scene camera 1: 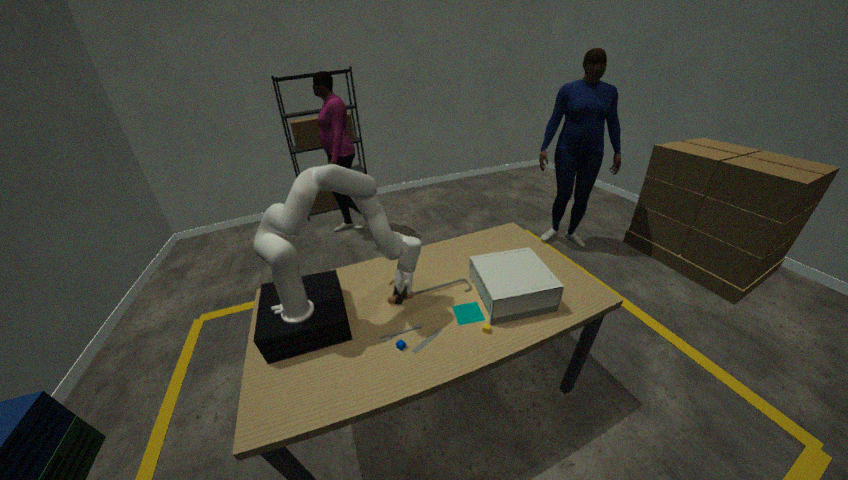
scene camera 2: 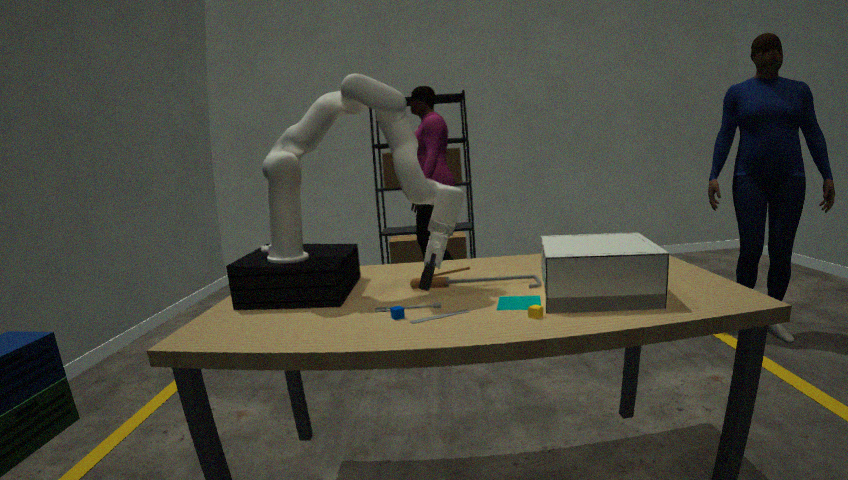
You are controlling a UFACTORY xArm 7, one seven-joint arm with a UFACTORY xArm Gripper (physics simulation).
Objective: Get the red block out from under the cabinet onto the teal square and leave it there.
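Pixels of known places: gripper, fingertip midpoint: [scene camera 1: 396,301] [scene camera 2: 423,287]; arm's base, origin of the base link: [scene camera 1: 298,311] [scene camera 2: 288,258].
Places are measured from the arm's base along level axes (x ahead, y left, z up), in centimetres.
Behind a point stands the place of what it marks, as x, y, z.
Note:
My gripper [scene camera 1: 399,295] @(39.2, 5.0, -11.9) [scene camera 2: 426,281] @(39.2, 5.0, -11.9) is shut on the wooden handle of a long grey hooked tool, low at the table top. The tool's rod [scene camera 1: 440,286] @(59.8, 5.3, -10.6) [scene camera 2: 493,278] @(59.8, 5.3, -10.4) runs roughly level toward the cabinet, and its bent hook end is close to the cabinet's left side. The white cabinet [scene camera 1: 514,274] @(85.5, -12.9, 1.2) [scene camera 2: 604,276] @(83.6, -24.8, -3.7) stands on the right half of the table. The teal square [scene camera 1: 468,312] @(65.1, -12.8, -12.3) [scene camera 2: 518,302] @(64.7, -12.9, -12.3) lies flat to the left of the cabinet, on the camera side of the rod. The red block does not show in either view; the space under the cabinet is hidden.
A yellow block [scene camera 1: 486,327] @(66.9, -24.8, -9.8) [scene camera 2: 535,311] @(66.9, -25.8, -10.4) sits by the teal square's near right corner. A blue block [scene camera 1: 400,344] @(34.4, -20.3, -9.8) [scene camera 2: 397,312] @(34.9, -20.8, -10.5) lies nearer the base, beside two thin grey tools. A thin brown stick [scene camera 2: 458,271] @(49.1, 23.9, -12.2) lies behind the rod. Two people stand beyond the table.

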